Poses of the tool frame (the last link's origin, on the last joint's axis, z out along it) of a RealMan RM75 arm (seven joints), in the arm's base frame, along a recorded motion.
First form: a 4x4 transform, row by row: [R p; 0 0 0 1], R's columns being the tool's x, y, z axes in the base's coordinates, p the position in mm. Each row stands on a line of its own.
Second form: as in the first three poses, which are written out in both.
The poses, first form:
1:
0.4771 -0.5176 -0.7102 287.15
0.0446 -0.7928 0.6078 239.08
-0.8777 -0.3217 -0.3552 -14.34
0 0 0 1
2:
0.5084 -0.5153 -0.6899 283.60
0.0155 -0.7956 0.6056 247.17
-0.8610 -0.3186 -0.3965 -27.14
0 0 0 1
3:
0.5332 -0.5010 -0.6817 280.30
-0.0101 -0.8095 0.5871 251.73
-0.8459 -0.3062 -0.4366 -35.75
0 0 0 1
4:
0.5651 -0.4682 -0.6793 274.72
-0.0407 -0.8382 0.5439 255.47
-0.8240 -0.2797 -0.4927 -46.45
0 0 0 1
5:
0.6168 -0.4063 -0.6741 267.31
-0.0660 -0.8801 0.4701 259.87
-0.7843 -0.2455 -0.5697 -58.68
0 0 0 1
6:
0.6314 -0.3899 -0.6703 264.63
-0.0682 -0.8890 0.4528 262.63
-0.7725 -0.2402 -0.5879 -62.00
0 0 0 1
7:
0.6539 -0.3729 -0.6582 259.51
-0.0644 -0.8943 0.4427 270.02
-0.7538 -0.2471 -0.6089 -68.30
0 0 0 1
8:
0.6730 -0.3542 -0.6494 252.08
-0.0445 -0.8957 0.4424 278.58
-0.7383 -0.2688 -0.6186 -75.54
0 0 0 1
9:
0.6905 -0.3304 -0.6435 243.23
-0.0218 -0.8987 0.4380 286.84
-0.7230 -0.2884 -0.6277 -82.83
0 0 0 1
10:
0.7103 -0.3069 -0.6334 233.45
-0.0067 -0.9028 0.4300 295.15
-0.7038 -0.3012 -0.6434 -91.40
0 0 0 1
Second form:
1:
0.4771 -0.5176 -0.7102 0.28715
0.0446 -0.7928 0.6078 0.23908
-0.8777 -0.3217 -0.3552 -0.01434
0 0 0 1

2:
0.5084 -0.5153 -0.6899 0.28360
0.0155 -0.7956 0.6056 0.24717
-0.8610 -0.3186 -0.3965 -0.02714
0 0 0 1

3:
0.5332 -0.5010 -0.6817 0.28030
-0.0101 -0.8095 0.5871 0.25173
-0.8459 -0.3062 -0.4366 -0.03575
0 0 0 1

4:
0.5651 -0.4682 -0.6793 0.27472
-0.0407 -0.8382 0.5439 0.25547
-0.8240 -0.2797 -0.4927 -0.04645
0 0 0 1

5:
0.6168 -0.4063 -0.6741 0.26731
-0.0660 -0.8801 0.4701 0.25987
-0.7843 -0.2455 -0.5697 -0.05868
0 0 0 1

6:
0.6314 -0.3899 -0.6703 0.26463
-0.0682 -0.8890 0.4528 0.26263
-0.7725 -0.2402 -0.5879 -0.06200
0 0 0 1

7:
0.6539 -0.3729 -0.6582 0.25951
-0.0644 -0.8943 0.4427 0.27002
-0.7538 -0.2471 -0.6089 -0.06830
0 0 0 1

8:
0.6730 -0.3542 -0.6494 0.25208
-0.0445 -0.8957 0.4424 0.27858
-0.7383 -0.2688 -0.6186 -0.07554
0 0 0 1

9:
0.6905 -0.3304 -0.6435 0.24323
-0.0218 -0.8987 0.4380 0.28684
-0.7230 -0.2884 -0.6277 -0.08283
0 0 0 1

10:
0.7103 -0.3069 -0.6334 0.23345
-0.0067 -0.9028 0.4300 0.29515
-0.7038 -0.3012 -0.6434 -0.09140
0 0 0 1

